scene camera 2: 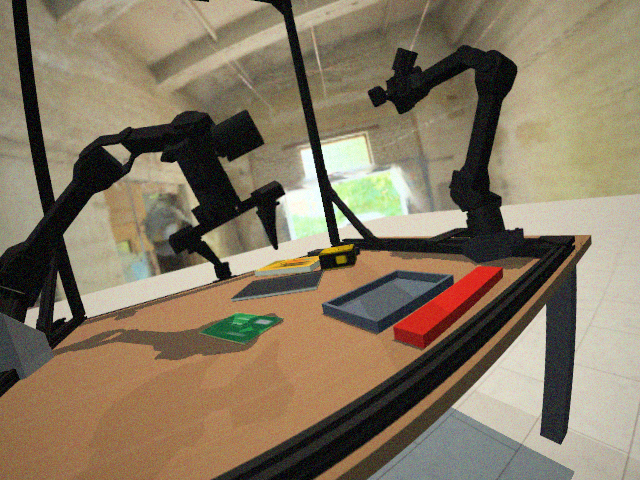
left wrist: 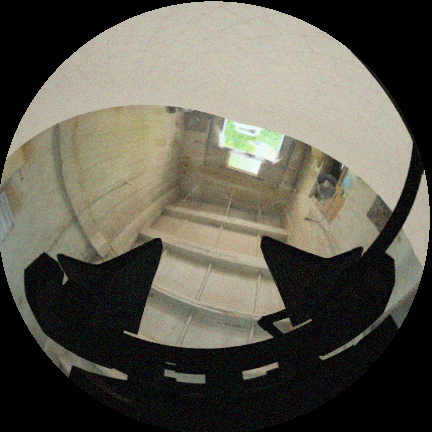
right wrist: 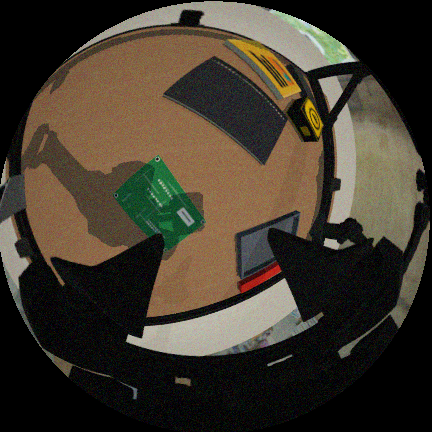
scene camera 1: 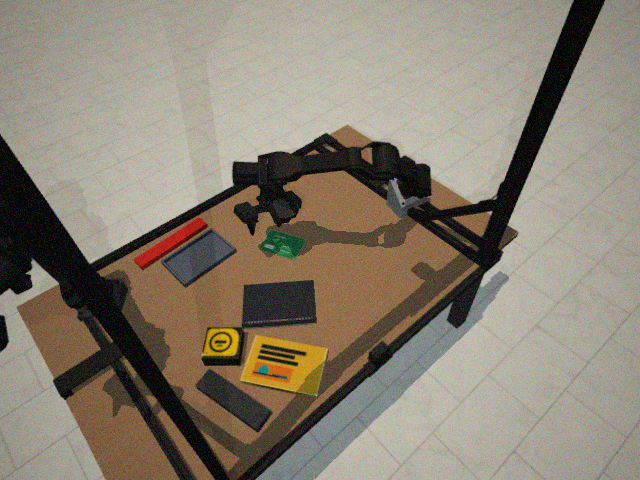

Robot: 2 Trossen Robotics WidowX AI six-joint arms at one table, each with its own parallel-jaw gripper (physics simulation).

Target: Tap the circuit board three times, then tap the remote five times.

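Note:
The green circuit board lies flat on the table. The remote, a long dark grey bar, lies at the lower part of the table in scene camera 1, below the tape measure and the yellow book. My right gripper is open and empty, raised above the table near the circuit board and not touching it. My left gripper is open and empty, held high above the table and tilted up towards the room's walls and ceiling, well away from the remote.
A black notebook lies mid-table. Near it are a yellow tape measure and a yellow book. A blue-grey tray lies beside a red bar. Black frame posts rise at the edges.

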